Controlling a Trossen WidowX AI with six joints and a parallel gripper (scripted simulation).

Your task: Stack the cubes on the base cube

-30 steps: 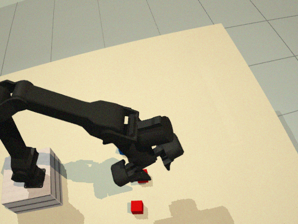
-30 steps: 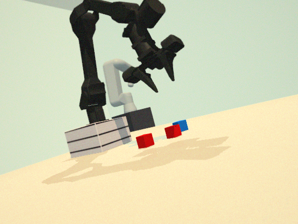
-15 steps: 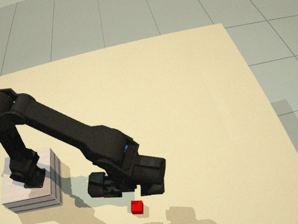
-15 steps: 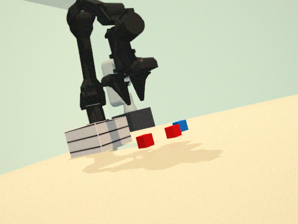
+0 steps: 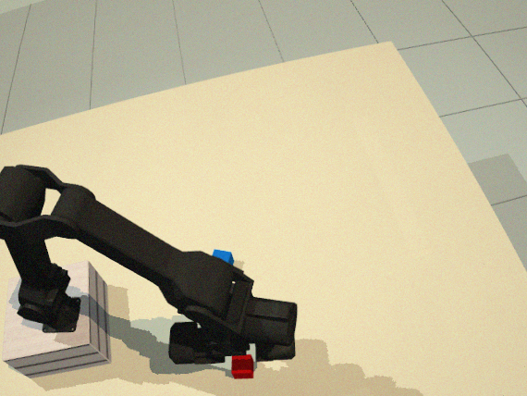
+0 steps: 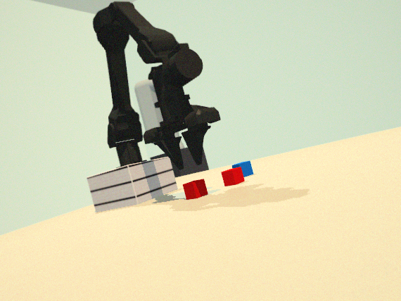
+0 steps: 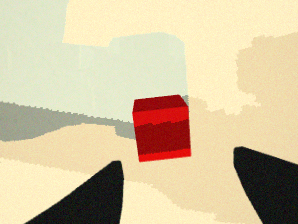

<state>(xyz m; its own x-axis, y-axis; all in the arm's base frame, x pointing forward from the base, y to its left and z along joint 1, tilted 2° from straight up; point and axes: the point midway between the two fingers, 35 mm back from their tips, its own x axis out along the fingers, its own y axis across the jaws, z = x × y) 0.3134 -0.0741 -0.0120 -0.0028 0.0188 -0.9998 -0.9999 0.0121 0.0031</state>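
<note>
My gripper tip is 50 mm above the red cube. Round my gripper tip: blue cube (210 mm to the left, 50 mm below, 40 mm behind).
</note>
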